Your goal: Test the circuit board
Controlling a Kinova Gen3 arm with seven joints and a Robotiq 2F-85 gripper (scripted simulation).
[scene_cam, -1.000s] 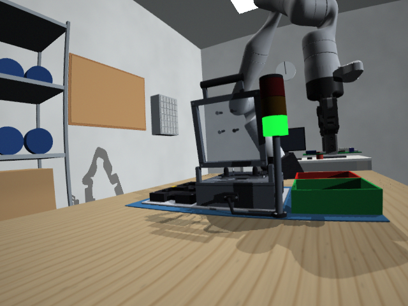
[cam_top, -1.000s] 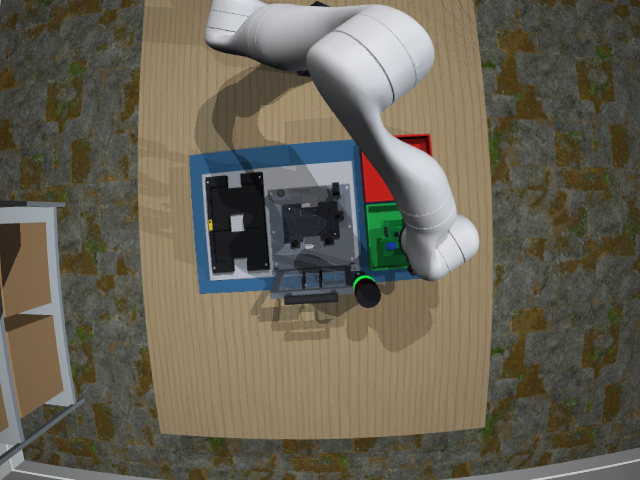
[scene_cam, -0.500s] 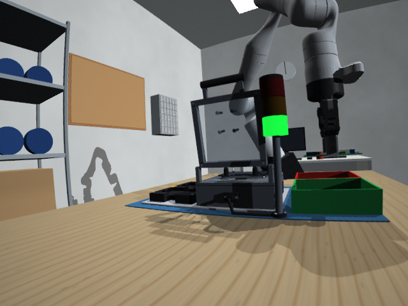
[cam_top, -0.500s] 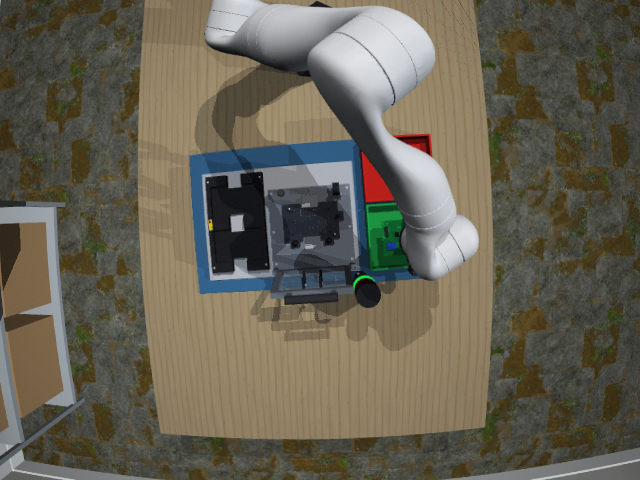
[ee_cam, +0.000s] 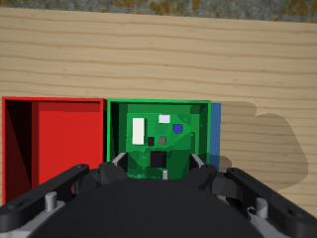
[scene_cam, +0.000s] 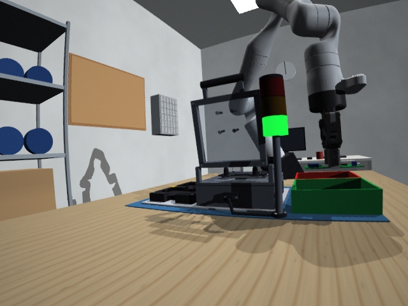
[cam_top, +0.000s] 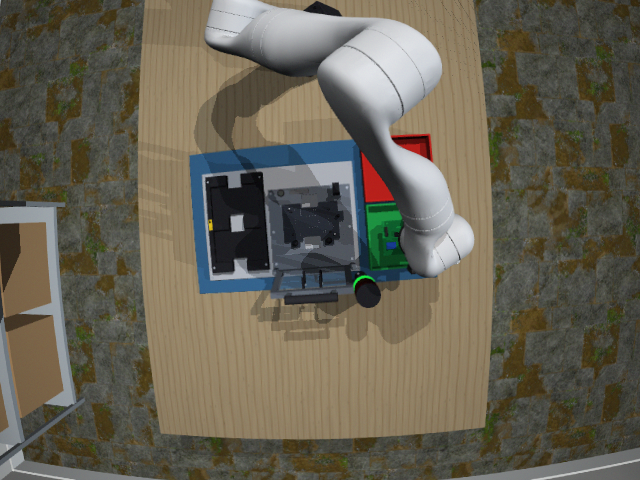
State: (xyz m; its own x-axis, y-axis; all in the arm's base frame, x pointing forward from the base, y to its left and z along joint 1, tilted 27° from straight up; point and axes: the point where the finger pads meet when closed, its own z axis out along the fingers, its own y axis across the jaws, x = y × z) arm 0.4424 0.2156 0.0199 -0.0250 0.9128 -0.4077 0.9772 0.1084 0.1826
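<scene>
Now: hand 8 cm above the green bin. Round my hand: black hook 15 cm to the right, 10 cm behind; then green circuit board 1 cm below; then red bin 15 cm behind, 8 cm below, 1 cm to the right.
</scene>
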